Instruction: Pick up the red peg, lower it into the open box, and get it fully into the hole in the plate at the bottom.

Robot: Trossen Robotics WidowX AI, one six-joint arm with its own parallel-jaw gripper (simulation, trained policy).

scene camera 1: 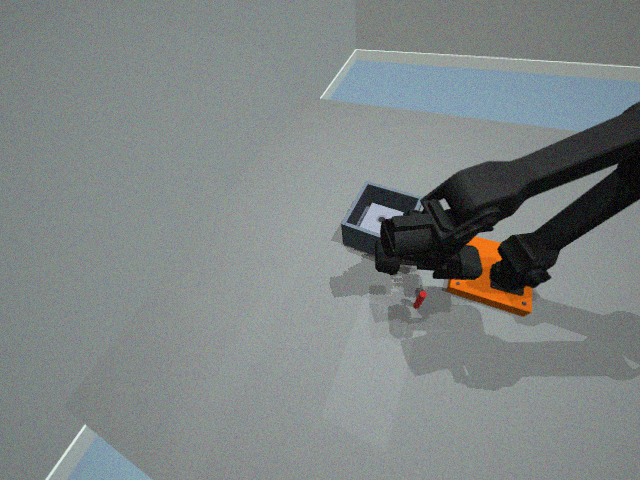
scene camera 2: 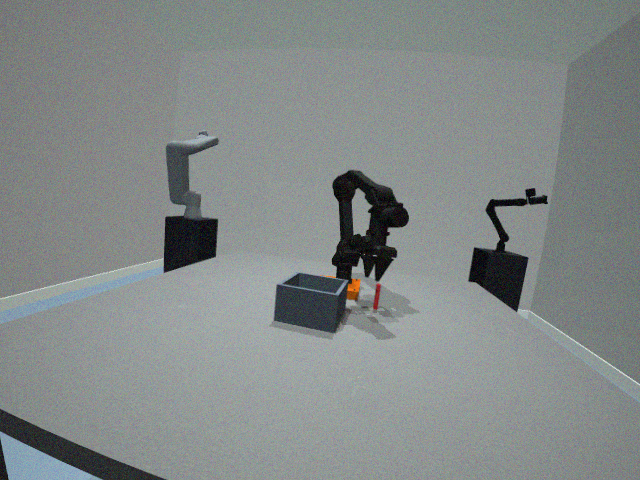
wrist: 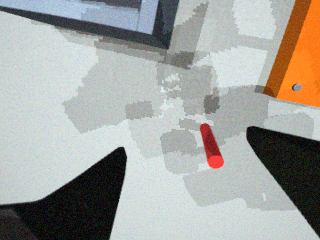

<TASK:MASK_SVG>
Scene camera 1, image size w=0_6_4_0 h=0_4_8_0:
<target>gripper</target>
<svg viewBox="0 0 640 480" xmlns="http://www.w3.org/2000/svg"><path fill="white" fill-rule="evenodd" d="M375 243L375 269L378 272L389 275L398 274L397 272L401 264L417 266L417 269L434 271L433 279L475 280L482 274L480 257L475 246L466 245L458 253L451 256L441 255L432 250L429 253L387 257L382 248L381 238ZM406 216L421 214L422 211L409 209Z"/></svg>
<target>dark box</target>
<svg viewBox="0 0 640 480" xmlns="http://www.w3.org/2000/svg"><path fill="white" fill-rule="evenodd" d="M422 196L365 181L341 223L343 244L375 256L375 243L381 238L380 234L360 227L371 204L375 203L404 212L403 216L406 216L409 209L420 211Z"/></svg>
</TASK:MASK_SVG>
